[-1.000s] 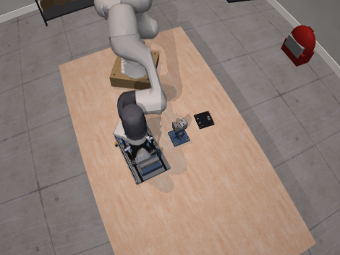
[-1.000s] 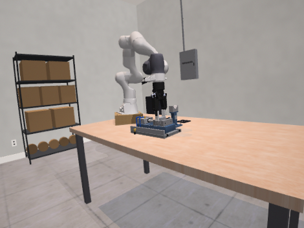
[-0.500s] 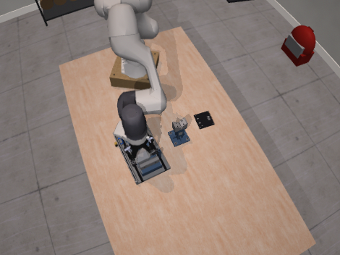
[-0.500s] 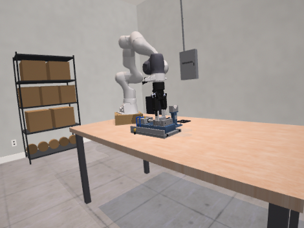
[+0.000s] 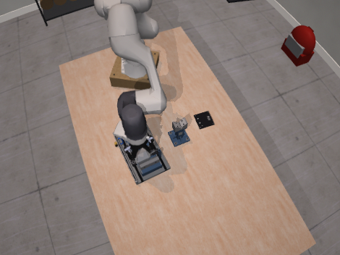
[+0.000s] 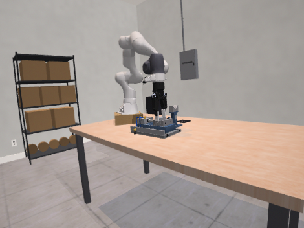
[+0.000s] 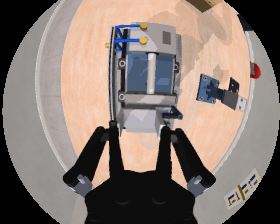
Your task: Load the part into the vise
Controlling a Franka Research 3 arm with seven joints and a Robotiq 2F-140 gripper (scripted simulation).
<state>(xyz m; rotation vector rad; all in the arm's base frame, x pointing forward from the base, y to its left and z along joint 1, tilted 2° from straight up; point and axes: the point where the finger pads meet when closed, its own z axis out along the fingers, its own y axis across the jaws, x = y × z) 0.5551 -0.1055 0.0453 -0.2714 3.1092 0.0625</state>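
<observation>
Right now my hand is 30 mm above the part. From my hand the other things lie so: vise 80 mm below, 70 mm behind, 10 mm to the left; then black infeed plate 390 mm to the left, 160 mm behind, 120 mm below.
</observation>
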